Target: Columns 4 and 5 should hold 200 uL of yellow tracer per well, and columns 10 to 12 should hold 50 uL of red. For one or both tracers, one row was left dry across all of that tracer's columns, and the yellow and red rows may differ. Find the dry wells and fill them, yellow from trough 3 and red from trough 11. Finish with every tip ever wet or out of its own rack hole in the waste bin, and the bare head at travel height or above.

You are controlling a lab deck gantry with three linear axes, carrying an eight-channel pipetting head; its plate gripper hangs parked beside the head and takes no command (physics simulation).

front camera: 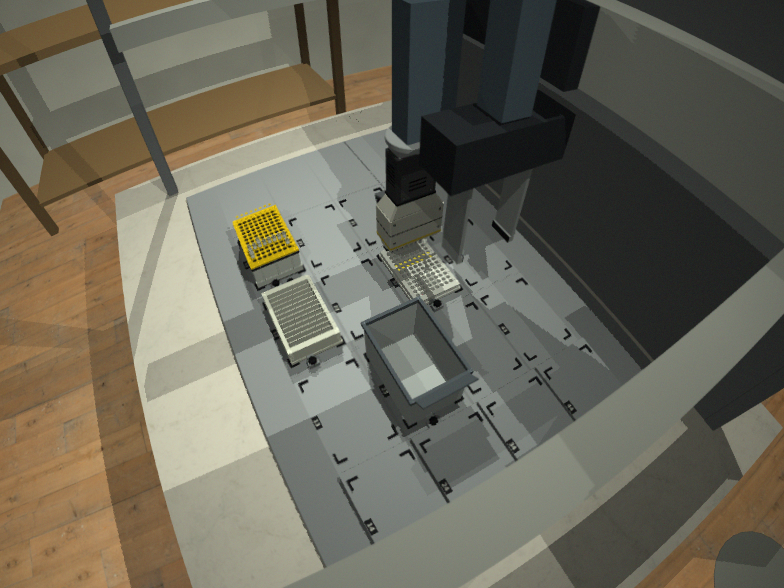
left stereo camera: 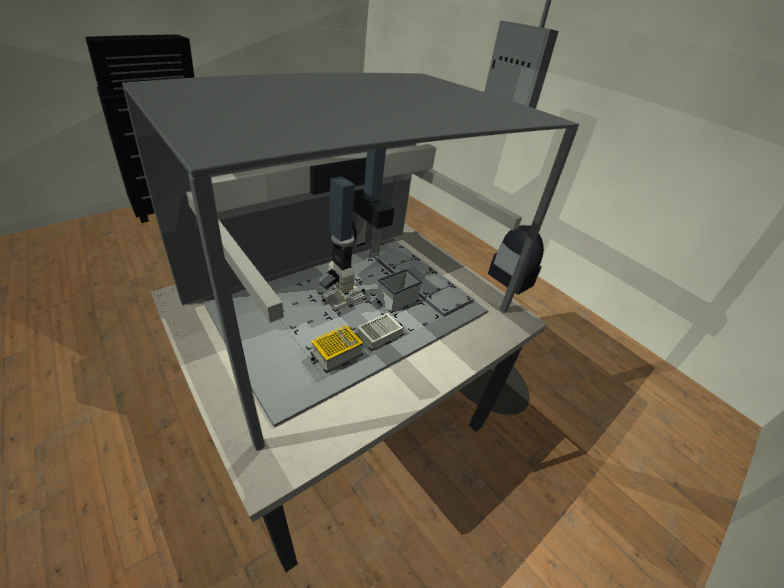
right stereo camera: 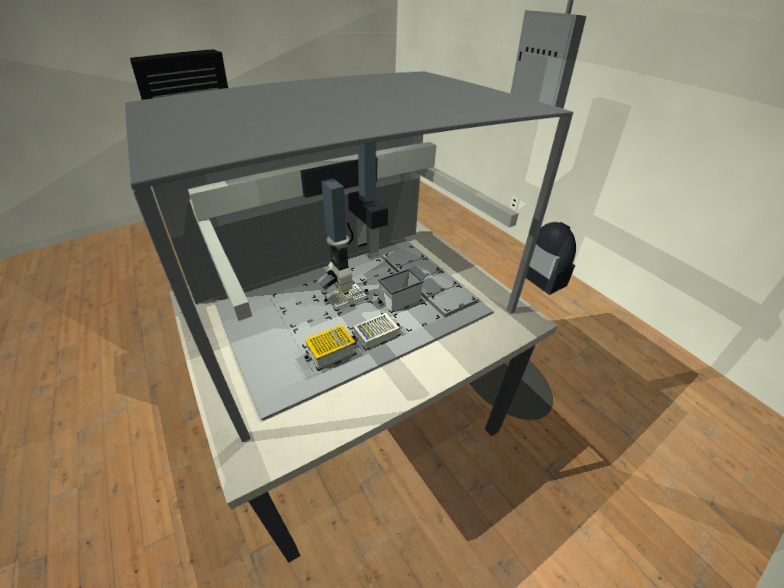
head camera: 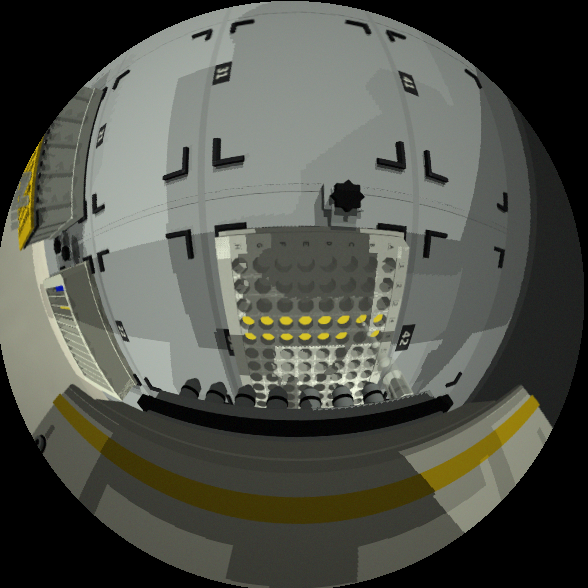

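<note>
The white well plate (front camera: 454,286) (head camera: 223,285) lies under the pipetting head (front camera: 409,218). In the head view, column 4 (head camera: 304,320) shows yellow in all eight wells. Column 5 (head camera: 304,336) shows yellow except in row B. One clear tip (head camera: 397,383) is on the end channel at the row A side, low over the plate; its lower end is hard to make out. The other nozzles (head camera: 276,397) are bare. Columns 10 to 12 are hidden by the head. The parked plate gripper (front camera: 479,245) is open and empty. The trough block (front camera: 302,313) (right stereo camera: 377,341) shows blue, yellow and red liquid.
The yellow tip rack (front camera: 265,237) (left stereo camera: 337,344) stands beside the trough block, with some tips in it. The grey waste bin (front camera: 386,367) (right stereo camera: 401,297) stands open near the plate. A dark clamp knob (head camera: 347,196) sits at the plate's edge.
</note>
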